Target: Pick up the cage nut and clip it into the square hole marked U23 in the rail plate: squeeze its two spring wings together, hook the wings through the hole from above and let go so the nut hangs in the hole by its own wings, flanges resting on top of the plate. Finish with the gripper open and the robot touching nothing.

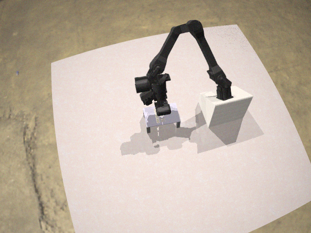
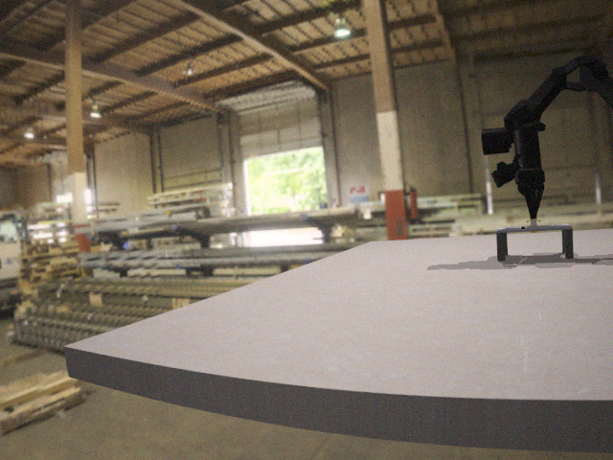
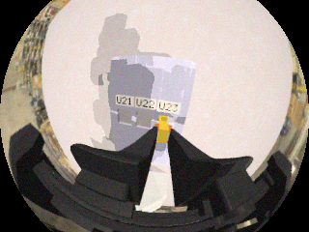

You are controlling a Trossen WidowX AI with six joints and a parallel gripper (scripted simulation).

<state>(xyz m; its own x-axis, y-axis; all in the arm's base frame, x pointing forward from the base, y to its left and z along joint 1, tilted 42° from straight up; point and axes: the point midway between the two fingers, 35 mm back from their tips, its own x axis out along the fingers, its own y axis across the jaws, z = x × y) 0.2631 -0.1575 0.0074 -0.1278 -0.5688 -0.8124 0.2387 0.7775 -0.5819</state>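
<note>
Right now my gripper tip is 1 cm above the cage nut. Also, from my gripper tip: label: 3 cm ahead, 2 cm to the left, 2 cm below.
</note>
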